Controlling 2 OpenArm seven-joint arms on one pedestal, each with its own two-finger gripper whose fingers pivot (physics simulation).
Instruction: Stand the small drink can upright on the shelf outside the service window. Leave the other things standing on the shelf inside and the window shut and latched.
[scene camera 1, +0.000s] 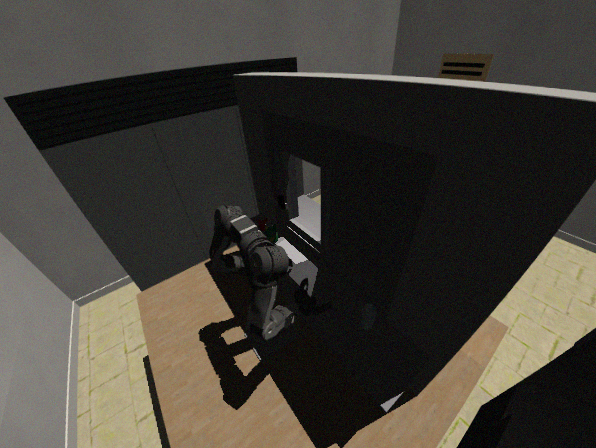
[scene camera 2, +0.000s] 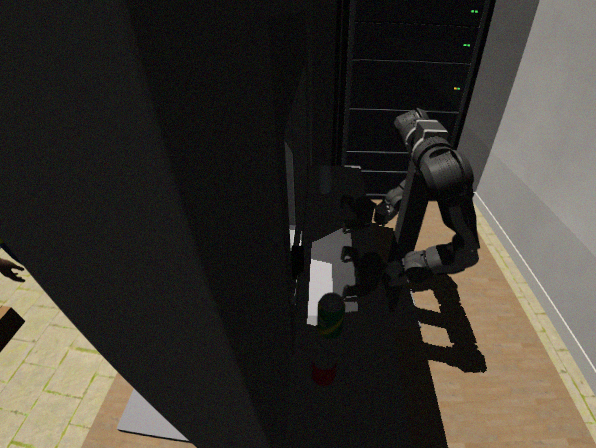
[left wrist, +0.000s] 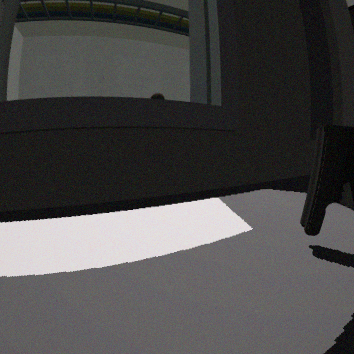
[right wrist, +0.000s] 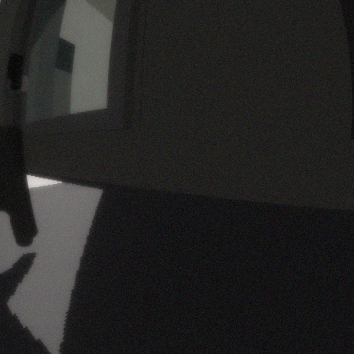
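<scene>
A green can with a yellow band (scene camera 2: 331, 317) (scene camera 1: 271, 233) stands on the inside shelf (scene camera 2: 319, 285). A short red thing (scene camera 2: 324, 374) (scene camera 1: 262, 225) stands beyond it. A dim, greyish cylinder (scene camera 2: 325, 180) (scene camera 1: 369, 316) stands toward the other end. Which is the small drink can is not clear. The window's frame (left wrist: 205, 55) (right wrist: 118, 75) shows above the shelf; whether it is shut and latched cannot be told. My left gripper (scene camera 2: 346, 272) is open and empty over the lit shelf, apart from the green can. My right gripper (scene camera 2: 344, 216) (scene camera 1: 316, 296) is open and empty, between the cylinder and the left gripper.
The dark wall (scene camera 1: 380, 200) (scene camera 2: 200, 250) with the window runs along the shelf. A dark handle-like part (scene camera 2: 297, 260) (scene camera 1: 282, 202) sits at the window. A pale ledge (scene camera 2: 150, 419) (scene camera 1: 309, 216) lies beyond the wall. A person's hand (scene camera 2: 11, 270) shows outside. A dark rack (scene camera 2: 410, 85) stands past the right arm.
</scene>
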